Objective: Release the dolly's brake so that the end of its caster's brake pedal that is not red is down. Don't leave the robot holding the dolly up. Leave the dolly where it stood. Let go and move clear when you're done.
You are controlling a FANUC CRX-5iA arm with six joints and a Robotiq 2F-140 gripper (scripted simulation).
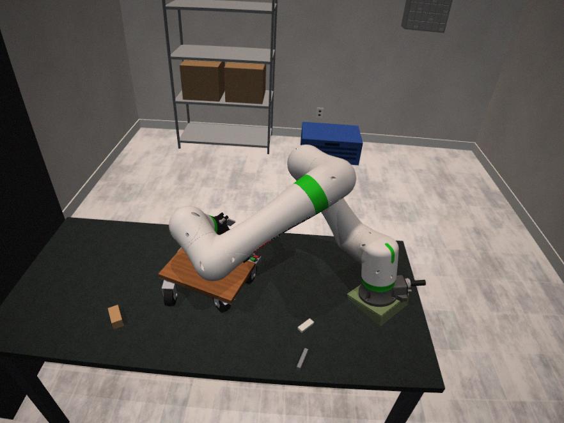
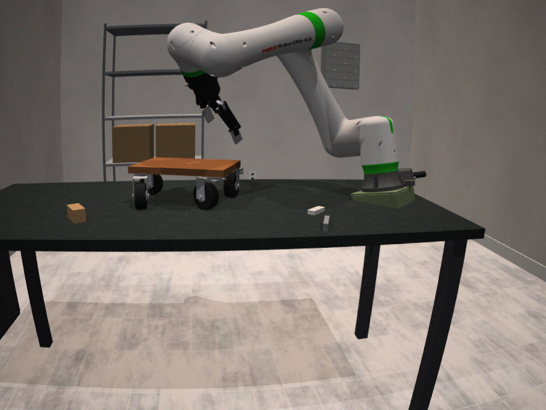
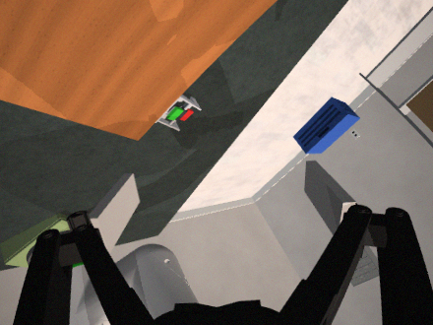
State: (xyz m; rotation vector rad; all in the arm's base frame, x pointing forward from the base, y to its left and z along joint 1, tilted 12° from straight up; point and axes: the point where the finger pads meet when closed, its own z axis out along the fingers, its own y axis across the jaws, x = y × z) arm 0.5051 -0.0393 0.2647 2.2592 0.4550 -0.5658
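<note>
The caster brake pedal lies 5 cm behind my hand, 4 cm to the right of it and 14 cm below it. Also, from my hand: grey bar 23 cm behind, 35 cm to the left, 22 cm below; tan block 44 cm ahead, 22 cm to the left, 21 cm below; white block 25 cm behind, 21 cm to the left, 22 cm below.
</note>
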